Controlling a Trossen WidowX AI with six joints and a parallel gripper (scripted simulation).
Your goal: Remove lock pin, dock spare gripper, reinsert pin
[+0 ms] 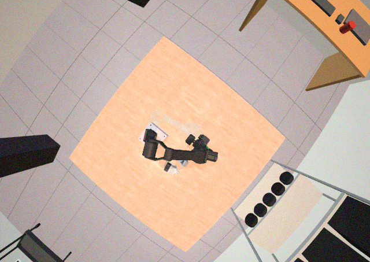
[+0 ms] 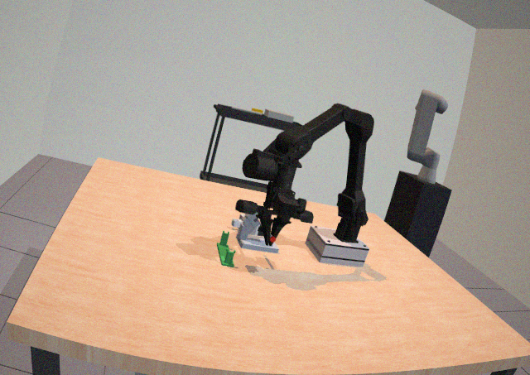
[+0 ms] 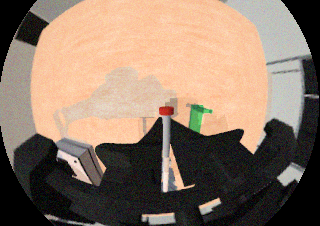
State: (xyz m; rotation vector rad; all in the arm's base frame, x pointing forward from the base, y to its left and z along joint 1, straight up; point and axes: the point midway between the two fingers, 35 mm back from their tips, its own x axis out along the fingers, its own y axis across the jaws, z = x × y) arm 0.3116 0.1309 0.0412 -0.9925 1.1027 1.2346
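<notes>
Right now the green cradle is 8 cm ahead of my gripper tip, 7 cm to the right of it and 5 cm below it. From my gripper tip the other things lie so: grey mount (17 cm to the right, 3 cm behind, 2 cm below); spare gripper (29 cm to the right, 5 cm below, 5 cm behind).
</notes>
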